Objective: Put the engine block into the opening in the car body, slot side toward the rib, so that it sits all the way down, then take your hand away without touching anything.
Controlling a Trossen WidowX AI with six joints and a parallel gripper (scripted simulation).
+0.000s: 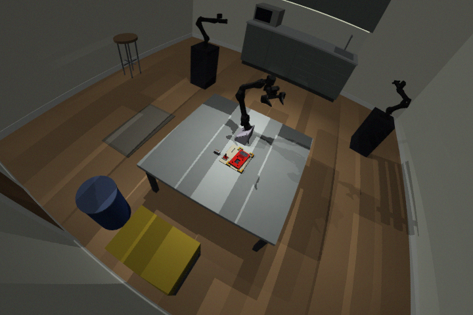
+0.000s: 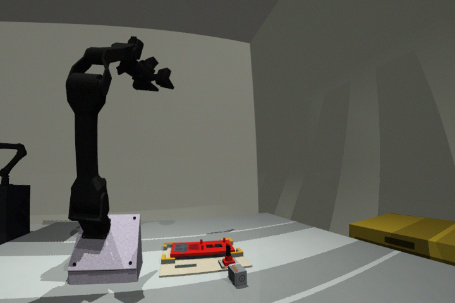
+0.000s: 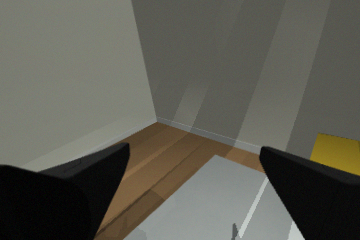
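Now: gripper tip 180 mm short of the engine block, 330 mm to the left of it and 600 mm above it. From my gripper tip the other things lie so: grey holder 190 mm ahead, 240 mm to the right, 580 mm below.
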